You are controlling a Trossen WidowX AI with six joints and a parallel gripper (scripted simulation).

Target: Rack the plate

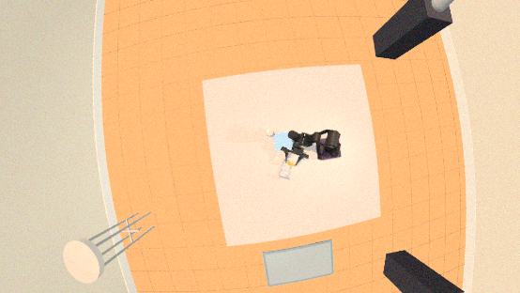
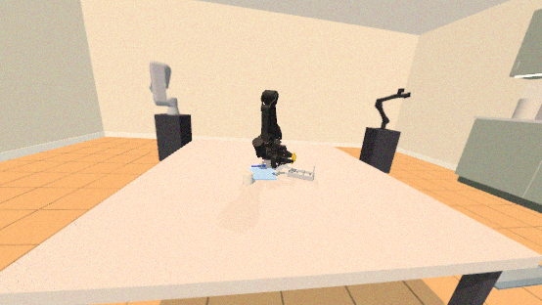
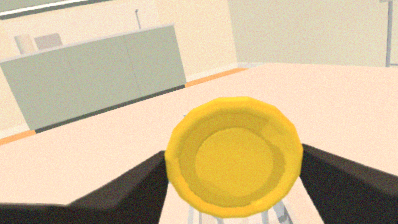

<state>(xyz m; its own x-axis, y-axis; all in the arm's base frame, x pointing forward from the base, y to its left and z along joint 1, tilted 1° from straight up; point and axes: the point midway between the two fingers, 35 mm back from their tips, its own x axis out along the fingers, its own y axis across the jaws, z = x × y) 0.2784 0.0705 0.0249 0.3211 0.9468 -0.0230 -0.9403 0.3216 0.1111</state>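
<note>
Now: gripper tip 1 cm short of the dish rack, 4 cm to the right of it and 6 cm above it. Round my gripper tip: blue spoon 8 cm behind, 18 cm to the right, 8 cm below; then white cup 13 cm ahead, 22 cm to the right, 6 cm below; then plate 1 cm to the right.
</note>
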